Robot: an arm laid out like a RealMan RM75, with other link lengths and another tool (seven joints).
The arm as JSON. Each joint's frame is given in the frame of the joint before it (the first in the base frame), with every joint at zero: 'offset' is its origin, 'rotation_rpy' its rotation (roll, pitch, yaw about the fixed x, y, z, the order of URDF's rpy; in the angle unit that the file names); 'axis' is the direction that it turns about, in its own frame. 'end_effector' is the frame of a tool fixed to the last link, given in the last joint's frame.
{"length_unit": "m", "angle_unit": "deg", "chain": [
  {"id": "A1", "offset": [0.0, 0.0, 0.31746], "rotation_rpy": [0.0, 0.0, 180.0], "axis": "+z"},
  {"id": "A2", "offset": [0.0, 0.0, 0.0], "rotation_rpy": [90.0, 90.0, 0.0], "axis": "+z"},
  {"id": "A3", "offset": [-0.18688, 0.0, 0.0], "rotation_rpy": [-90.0, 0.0, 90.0], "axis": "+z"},
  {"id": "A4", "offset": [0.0, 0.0, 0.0], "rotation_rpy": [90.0, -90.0, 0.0], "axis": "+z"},
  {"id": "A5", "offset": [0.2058, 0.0, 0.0], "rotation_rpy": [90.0, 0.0, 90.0], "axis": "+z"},
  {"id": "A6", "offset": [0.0, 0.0, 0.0], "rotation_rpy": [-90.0, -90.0, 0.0], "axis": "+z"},
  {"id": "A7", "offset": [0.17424, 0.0, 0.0], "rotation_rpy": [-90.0, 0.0, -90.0], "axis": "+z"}
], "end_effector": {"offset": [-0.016, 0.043, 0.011], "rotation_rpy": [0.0, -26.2, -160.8]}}
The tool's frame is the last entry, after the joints.
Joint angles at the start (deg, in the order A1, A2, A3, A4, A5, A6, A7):
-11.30 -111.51 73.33 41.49 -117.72 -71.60 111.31
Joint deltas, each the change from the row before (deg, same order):
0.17 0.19 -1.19 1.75 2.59 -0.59 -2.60
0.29 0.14 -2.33 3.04 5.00 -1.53 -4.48
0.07 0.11 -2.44 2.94 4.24 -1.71 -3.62
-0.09 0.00 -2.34 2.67 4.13 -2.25 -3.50
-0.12 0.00 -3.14 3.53 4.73 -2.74 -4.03
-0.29 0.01 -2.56 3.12 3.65 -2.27 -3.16
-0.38 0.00 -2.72 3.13 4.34 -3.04 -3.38
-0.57 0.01 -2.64 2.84 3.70 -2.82 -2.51
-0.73 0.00 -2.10 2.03 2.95 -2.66 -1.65
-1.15 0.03 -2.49 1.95 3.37 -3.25 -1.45
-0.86 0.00 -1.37 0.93 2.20 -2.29 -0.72
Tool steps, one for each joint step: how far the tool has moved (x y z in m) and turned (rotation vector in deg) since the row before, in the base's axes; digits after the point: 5 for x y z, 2 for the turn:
0.00199 0.00043 0.00285 -1.16 0.36 -0.10
0.00313 -0.00069 0.00382 -2.31 0.89 -0.18
0.00415 0.00003 0.00630 -1.51 1.03 -0.49
0.00439 -0.00129 0.00442 -1.93 0.94 -0.51
0.00447 -0.00135 0.00845 -1.70 1.46 -0.36
0.00453 -0.00064 0.00814 -1.12 1.48 -0.34
0.00283 -0.00292 0.00636 -1.90 1.95 0.00
0.00288 -0.00224 0.00740 -1.24 2.04 -0.17
0.00288 -0.00233 0.00475 -1.26 1.70 -0.37
0.00308 -0.00269 0.00495 -1.51 2.01 -0.50
0.00176 -0.00240 0.00097 -1.42 1.26 -0.34

